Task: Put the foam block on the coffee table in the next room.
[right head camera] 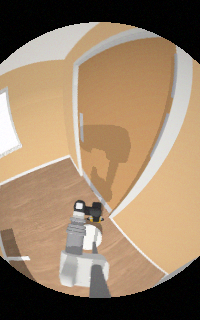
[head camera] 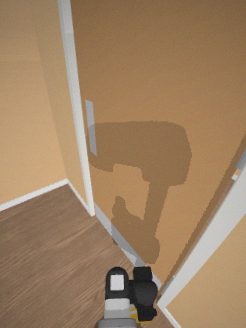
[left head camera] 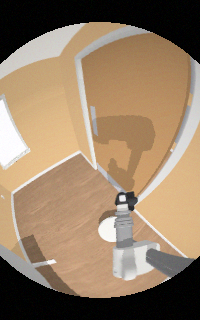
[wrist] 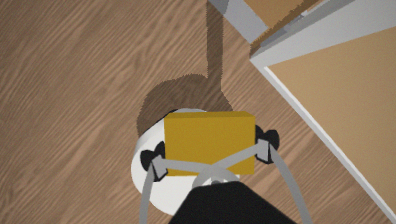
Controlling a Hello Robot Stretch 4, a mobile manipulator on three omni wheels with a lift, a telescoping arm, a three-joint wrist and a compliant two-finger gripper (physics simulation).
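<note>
The yellow foam block (wrist: 210, 135) is between the two black fingertips in the wrist view, one at its left side and one at its right. My gripper (wrist: 208, 145) is shut on it. In the head camera view a small yellow part of the foam block (head camera: 140, 315) shows at the bottom, under the dark wrist; a sliver of the foam block (right head camera: 95, 219) also shows in the right head camera view. The block is held above the robot's round white base. The coffee table does not show in any of the views.
A brown door (head camera: 210, 75) (left head camera: 135, 75) (right head camera: 125, 75) with a white frame stands close ahead, its panel carrying the robot's shadow. The right door post (head camera: 210, 240) meets the wall beside the wrist. A window (left head camera: 11, 132) is on the left wall.
</note>
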